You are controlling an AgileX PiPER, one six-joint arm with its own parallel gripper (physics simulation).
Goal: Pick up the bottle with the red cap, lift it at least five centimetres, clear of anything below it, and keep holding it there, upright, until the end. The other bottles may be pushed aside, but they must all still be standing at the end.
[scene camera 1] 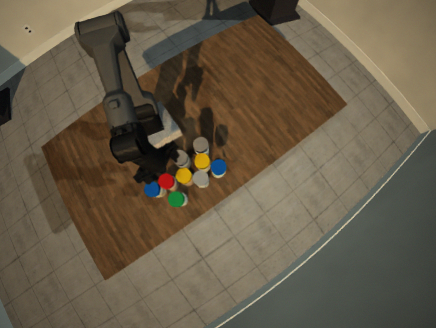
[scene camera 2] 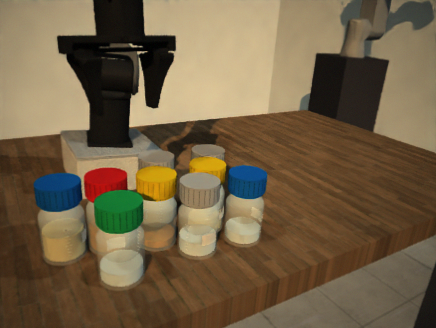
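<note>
The red-capped bottle (scene camera 1: 166,181) (scene camera 2: 106,184) stands upright on the wooden table among the other bottles. In the scene camera 2 view the green-capped bottle (scene camera 1: 176,199) (scene camera 2: 119,211) partly hides its body. A blue-capped bottle (scene camera 1: 152,189) (scene camera 2: 58,192) stands close on its left, and a yellow-capped bottle (scene camera 1: 184,176) (scene camera 2: 156,183) on its right. My gripper (scene camera 1: 159,164) (scene camera 2: 125,108) is open, with its fingers pointing down and apart. It hangs well above the caps, behind the red-capped bottle in the scene camera 1 view, and touches no bottle.
Upright on the right stand a grey-capped bottle (scene camera 1: 201,178) (scene camera 2: 199,190), another yellow-capped bottle (scene camera 1: 202,161) (scene camera 2: 207,167) and another blue-capped bottle (scene camera 1: 218,167) (scene camera 2: 247,181). Two more grey-capped bottles stand behind. The arm's pale base block (scene camera 1: 169,134) (scene camera 2: 100,166) is behind the group.
</note>
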